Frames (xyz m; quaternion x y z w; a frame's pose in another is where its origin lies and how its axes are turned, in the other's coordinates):
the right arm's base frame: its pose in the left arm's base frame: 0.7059 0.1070 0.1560 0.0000 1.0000 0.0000 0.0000
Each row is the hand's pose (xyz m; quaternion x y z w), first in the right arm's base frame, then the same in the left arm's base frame.
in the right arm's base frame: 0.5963 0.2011 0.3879 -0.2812 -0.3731 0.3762 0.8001
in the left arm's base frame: 0.1096 0.3081 -0.2319 0.3762 0.8001 0.2812 0.3731
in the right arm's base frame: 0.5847 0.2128 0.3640 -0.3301 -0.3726 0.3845 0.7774
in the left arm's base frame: 0.1212 0.3198 -0.2080 0.3845 0.7774 0.3301 0.3726
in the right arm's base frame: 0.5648 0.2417 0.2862 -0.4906 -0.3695 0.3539 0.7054
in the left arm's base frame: 0.1411 0.3487 -0.1302 0.3539 0.7054 0.4906 0.3695
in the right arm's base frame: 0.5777 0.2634 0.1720 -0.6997 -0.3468 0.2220 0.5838
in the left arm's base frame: 0.1282 0.3704 -0.0160 0.2220 0.5838 0.6997 0.3468
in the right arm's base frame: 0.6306 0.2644 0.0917 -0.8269 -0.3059 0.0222 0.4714
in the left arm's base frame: 0.0753 0.3714 0.0643 0.0222 0.4714 0.8269 0.3059
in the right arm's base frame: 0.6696 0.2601 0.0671 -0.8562 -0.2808 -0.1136 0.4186
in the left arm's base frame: 0.0363 0.3671 0.0889 -0.1136 0.4186 0.8562 0.2808
